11 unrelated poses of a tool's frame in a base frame.
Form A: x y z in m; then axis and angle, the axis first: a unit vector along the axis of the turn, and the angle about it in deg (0 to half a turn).
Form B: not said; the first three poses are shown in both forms.
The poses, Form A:
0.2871 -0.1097 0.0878 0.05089 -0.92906 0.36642 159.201
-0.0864 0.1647 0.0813 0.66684 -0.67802 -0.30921 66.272
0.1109 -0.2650 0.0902 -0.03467 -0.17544 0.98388 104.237
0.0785 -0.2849 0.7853 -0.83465 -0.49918 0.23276 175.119
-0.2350 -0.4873 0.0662 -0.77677 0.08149 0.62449 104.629
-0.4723 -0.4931 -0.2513 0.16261 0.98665 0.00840 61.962
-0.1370 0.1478 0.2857 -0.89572 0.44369 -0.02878 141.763
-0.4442 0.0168 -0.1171 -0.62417 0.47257 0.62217 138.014
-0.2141 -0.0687 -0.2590 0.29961 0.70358 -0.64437 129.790
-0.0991 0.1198 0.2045 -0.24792 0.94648 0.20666 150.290
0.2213 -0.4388 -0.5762 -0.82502 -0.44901 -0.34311 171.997
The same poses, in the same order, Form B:
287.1 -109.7 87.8 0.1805 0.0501 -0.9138 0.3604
-86.4 164.7 81.3 0.8374 0.3645 -0.3706 -0.1690
110.9 -265.0 90.2 0.6140 -0.0274 -0.1385 0.7766
78.5 -284.9 785.3 0.0426 -0.8339 -0.4987 0.2325
-235.0 -487.3 66.2 0.6113 -0.6147 0.0645 0.4942
-472.3 -493.1 -251.3 0.8573 0.0837 0.5079 0.0043
-137.0 147.8 285.7 0.3275 -0.8463 0.4192 -0.0272
-444.2 16.8 -117.1 0.3583 -0.5827 0.4412 0.5809
-214.1 -68.7 -259.0 0.4243 0.2713 0.6371 -0.5835
-99.1 119.8 204.5 0.2564 -0.2396 0.9148 0.1998
221.3 -438.8 -576.2 0.0698 -0.8230 -0.4479 -0.3423

